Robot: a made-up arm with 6 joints.
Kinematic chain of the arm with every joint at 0, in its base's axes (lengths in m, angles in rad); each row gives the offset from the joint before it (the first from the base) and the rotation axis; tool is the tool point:
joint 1: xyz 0 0 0.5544 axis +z
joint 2: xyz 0.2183 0 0 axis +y
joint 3: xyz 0 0 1.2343 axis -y
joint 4: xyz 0 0 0.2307 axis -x
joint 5: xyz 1.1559 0 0 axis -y
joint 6: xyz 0.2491 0 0 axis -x
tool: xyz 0 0 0
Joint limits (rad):
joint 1: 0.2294..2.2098
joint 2: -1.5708..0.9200
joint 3: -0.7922..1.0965
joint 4: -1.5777..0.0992
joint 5: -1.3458..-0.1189
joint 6: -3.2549..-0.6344
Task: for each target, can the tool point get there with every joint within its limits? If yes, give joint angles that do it. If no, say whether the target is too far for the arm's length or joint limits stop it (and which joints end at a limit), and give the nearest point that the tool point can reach.
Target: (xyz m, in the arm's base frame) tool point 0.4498 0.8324 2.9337
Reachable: yes | joints 0.9029 0.0001 0.8810 -1.2586 -0.7547 -2.4480
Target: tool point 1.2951 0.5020 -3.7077
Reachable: no: too far | nearest point 1.1693 0.4532 -0.1189 | short by 3.591 m
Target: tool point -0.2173 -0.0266 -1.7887
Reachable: no: joint limits stop it (at a limit: joint 1, joint 2, joint 3) | nearest point -0.6953 0.9004 -0.0871 | short by 1.996 m
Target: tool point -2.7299 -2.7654 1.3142
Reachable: no: too far | nearest point -1.6597 -1.6813 1.0322 | short by 1.549 m
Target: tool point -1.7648 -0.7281 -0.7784
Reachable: no: joint limits stop it (at a limit: joint 2, joint 3, joint 4, joint 5) | nearest point -2.0460 -0.8441 0.9010 | short by 1.707 m
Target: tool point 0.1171 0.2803 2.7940
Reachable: yes | joints 1.1184 -0.4828 0.5328 -0.0924 -0.8457 -2.4198
